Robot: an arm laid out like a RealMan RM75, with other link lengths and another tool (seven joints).
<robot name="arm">
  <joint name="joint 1" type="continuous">
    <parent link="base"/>
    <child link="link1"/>
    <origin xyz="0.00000 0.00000 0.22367"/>
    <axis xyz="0 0 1"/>
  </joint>
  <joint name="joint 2" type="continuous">
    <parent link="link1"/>
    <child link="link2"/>
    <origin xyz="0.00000 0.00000 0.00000"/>
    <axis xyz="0 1 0"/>
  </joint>
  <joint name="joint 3" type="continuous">
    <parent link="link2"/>
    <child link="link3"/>
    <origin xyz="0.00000 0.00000 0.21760"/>
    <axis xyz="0 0 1"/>
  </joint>
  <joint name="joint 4" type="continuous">
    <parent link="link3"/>
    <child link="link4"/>
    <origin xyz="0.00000 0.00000 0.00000"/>
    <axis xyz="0 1 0"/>
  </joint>
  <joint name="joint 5" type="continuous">
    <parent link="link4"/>
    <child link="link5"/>
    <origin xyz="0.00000 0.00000 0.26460"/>
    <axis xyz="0 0 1"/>
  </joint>
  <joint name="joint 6" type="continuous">
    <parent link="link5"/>
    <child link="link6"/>
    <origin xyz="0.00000 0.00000 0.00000"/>
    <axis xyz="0 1 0"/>
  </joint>
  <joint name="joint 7" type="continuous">
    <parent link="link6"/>
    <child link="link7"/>
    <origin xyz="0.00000 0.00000 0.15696"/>
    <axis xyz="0 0 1"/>
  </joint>
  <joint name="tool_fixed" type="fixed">
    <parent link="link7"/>
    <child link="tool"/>
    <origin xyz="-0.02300 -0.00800 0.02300" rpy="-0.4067 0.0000 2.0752"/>
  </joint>
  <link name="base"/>
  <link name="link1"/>
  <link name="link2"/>
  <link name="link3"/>
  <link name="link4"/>
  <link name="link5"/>
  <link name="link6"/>
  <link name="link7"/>
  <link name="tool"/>
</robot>
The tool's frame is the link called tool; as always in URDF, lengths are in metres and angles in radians. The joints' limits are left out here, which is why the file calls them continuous.
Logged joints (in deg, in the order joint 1, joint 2, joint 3, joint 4, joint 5, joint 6, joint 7), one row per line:
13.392 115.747 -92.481 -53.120 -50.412 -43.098 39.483
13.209 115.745 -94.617 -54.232 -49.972 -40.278 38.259
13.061 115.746 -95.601 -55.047 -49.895 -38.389 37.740
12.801 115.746 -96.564 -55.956 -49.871 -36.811 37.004
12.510 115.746 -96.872 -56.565 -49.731 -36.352 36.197
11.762 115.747 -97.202 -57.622 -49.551 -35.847 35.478
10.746 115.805 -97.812 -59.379 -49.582 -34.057 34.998
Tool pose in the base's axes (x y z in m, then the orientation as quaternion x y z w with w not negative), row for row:
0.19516 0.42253 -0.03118 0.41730 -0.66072 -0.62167 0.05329
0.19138 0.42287 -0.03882 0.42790 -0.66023 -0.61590 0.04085
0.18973 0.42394 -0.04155 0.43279 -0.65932 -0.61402 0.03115
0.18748 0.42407 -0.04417 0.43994 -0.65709 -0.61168 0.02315
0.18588 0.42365 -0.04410 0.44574 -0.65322 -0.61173 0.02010
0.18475 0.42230 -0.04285 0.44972 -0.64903 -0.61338 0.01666
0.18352 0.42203 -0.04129 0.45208 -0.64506 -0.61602 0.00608
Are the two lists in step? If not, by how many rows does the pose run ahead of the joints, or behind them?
They are in step.
